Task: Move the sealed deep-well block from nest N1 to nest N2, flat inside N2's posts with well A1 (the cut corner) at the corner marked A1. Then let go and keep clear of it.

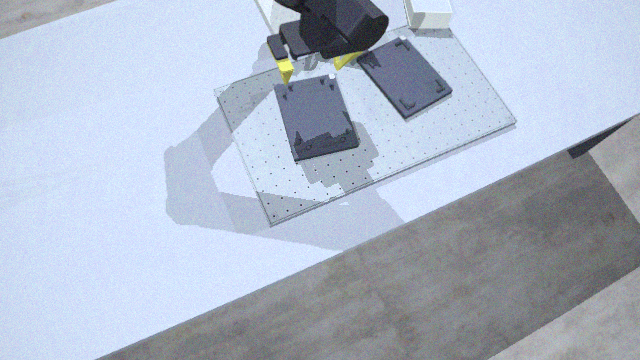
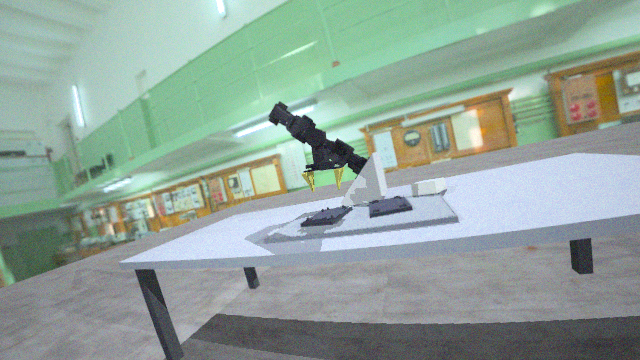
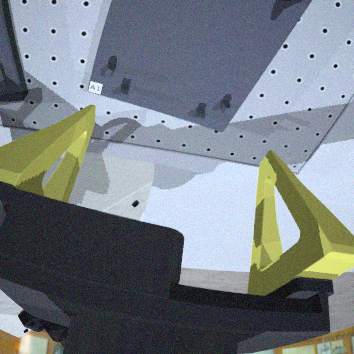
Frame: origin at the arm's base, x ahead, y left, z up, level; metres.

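Seen in the pictures: gripper, between the fingertips: [image 1: 310,74] [image 2: 325,190] [image 3: 181,134]; arm's base, origin of its link: [image 2: 366,169].
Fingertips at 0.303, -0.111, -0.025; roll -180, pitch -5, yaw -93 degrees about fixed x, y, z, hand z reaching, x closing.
Pixels of each thing's top centre, then the offset from my fingertips to it, as dx, dy, dz. Level surfaces: height alone.
- peg nest, centre of its top: [image 3: 198,31] [image 1: 315,111] [image 2: 326,211] +0.032, -0.004, -0.067
- second nest, centre of its top: [image 1: 405,71] [image 2: 387,202] +0.021, +0.200, -0.071
- white box, centre of its top: [image 2: 427,178] -0.127, +0.346, -0.044
- white table, height of its surface: dz -0.102
My gripper [image 1: 312,75] [image 2: 326,190] [image 3: 181,134] is open and empty, above the board near the A1 edge of the peg nest. The peg nest [image 1: 320,112] [image 2: 325,217] [image 3: 185,55] is a dark plate with small upright pegs near its corners and a white A1 label at one corner. The second nest [image 1: 407,75] [image 2: 390,206] [image 3: 9,70], a dark plate with L-shaped corner posts, lies beside it. No block shows on either plate. A white box [image 1: 429,15] [image 2: 431,187] stands off the board at the back right; I cannot tell whether it is the sealed block.
Both nests lie on a perforated board [image 1: 475,100] [image 2: 435,206] [image 3: 305,40] on the white table [image 1: 100,200] [image 2: 525,200]. A white wedge-shaped stand [image 2: 370,182] [image 3: 127,182] rises behind the board, near the arm's lower part. The arm's shadow falls across the board and the peg nest.
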